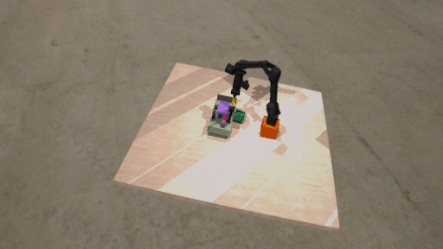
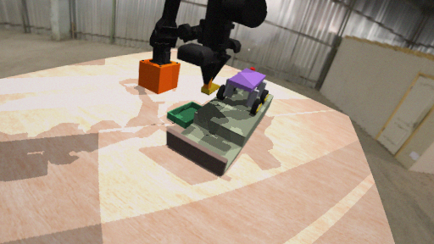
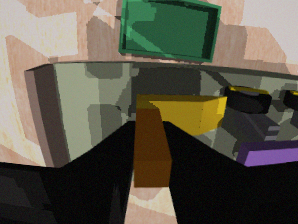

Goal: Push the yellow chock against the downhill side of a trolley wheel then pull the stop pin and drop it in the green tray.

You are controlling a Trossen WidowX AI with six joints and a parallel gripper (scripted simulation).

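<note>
Now: gripper tip 250 mm to the right of the stop pin, 20 mm short of it and 20 mm above it. Also, from my gripper tip: yellow chock: 20 mm to the left, 10 mm below; then dark raised lip: 110 mm below, 100 mm to the right, 70 mm ahead; then trolley: 150 mm to the left, 40 mm below, 40 mm ahead.
</note>
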